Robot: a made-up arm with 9 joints. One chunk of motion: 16 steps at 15 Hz.
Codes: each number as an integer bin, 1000 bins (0 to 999) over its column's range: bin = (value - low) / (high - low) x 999, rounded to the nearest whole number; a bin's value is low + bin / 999 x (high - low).
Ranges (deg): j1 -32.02..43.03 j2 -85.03..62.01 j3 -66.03..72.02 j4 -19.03..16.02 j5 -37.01..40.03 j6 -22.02..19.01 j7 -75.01..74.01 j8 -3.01..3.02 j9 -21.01..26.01
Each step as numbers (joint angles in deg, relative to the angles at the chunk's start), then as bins.
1 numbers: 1.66 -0.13 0.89 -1.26 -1.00 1.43 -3.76 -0.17 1.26
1 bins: 448 577 484 506 467 571 478 471 473
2 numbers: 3.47 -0.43 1.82 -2.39 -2.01 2.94 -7.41 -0.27 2.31
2 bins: 472 575 491 474 454 608 453 454 495
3 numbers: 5.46 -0.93 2.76 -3.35 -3.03 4.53 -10.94 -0.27 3.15
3 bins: 499 571 498 447 441 646 430 454 513
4 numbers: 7.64 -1.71 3.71 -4.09 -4.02 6.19 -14.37 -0.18 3.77
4 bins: 528 566 505 426 428 687 407 469 526
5 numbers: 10.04 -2.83 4.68 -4.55 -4.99 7.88 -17.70 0.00 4.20
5 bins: 560 558 512 413 415 728 384 499 536
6 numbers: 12.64 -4.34 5.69 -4.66 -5.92 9.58 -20.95 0.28 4.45
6 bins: 594 548 519 410 403 769 362 545 541
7 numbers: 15.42 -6.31 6.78 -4.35 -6.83 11.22 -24.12 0.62 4.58
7 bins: 631 535 527 418 391 809 341 601 544
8 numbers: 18.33 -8.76 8.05 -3.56 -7.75 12.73 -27.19 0.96 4.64
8 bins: 670 518 536 441 379 846 321 658 545
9 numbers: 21.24 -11.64 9.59 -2.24 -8.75 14.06 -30.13 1.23 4.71
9 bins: 709 499 547 479 366 878 301 702 546
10 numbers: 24.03 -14.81 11.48 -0.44 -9.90 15.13 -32.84 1.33 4.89
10 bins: 746 477 561 530 352 905 283 719 550
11 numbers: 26.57 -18.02 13.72 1.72 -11.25 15.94 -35.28 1.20 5.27
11 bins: 780 455 577 591 334 924 266 697 558
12 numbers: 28.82 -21.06 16.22 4.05 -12.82 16.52 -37.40 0.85 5.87
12 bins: 810 435 595 658 314 938 252 639 571
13 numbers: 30.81 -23.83 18.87 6.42 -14.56 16.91 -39.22 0.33 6.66
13 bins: 836 416 614 725 291 948 240 553 588
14 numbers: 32.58 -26.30 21.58 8.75 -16.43 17.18 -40.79 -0.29 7.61
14 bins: 860 399 634 792 267 954 229 451 608
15 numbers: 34.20 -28.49 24.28 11.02 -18.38 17.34 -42.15 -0.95 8.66
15 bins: 881 384 654 856 242 958 220 341 630
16 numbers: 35.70 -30.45 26.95 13.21 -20.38 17.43 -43.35 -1.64 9.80
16 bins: 901 371 673 919 216 961 212 227 655
